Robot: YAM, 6 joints.
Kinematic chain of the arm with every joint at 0, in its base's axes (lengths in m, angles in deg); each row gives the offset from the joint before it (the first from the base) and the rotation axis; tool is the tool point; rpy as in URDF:
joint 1: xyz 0 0 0.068 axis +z
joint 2: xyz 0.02 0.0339 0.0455 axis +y
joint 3: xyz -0.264 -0.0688 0 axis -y
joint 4: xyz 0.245 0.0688 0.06 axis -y
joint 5: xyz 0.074 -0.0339 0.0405 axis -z
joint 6: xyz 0.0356 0 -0.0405 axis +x
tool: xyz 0 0 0 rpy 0 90 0
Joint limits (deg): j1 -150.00..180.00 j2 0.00..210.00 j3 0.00..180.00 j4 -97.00..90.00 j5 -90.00..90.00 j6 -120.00..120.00
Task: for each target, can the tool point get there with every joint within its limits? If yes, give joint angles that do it. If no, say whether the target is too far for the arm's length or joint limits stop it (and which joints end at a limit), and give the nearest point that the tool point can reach.
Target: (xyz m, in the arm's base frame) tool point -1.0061 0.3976 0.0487
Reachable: no: too far | nearest point -0.5996 0.2369 0.0754 | short by 0.438 m
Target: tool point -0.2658 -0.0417 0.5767
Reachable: yes | joints 5.04 33.31 106.58 67.40 30.73 -97.84
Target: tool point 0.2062 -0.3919 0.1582
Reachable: yes | joints -60.02 133.12 109.53 -69.93 29.00 1.30
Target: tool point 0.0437 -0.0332 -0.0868
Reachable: yes | joints -71.57 168.63 21.51 15.94 -60.40 38.43
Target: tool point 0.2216 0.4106 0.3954
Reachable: yes | joints 58.97 113.64 97.30 46.56 -37.75 -32.69
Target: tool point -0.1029 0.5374 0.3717
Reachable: yes | joints -80.34 21.23 159.47 17.56 18.50 -65.90
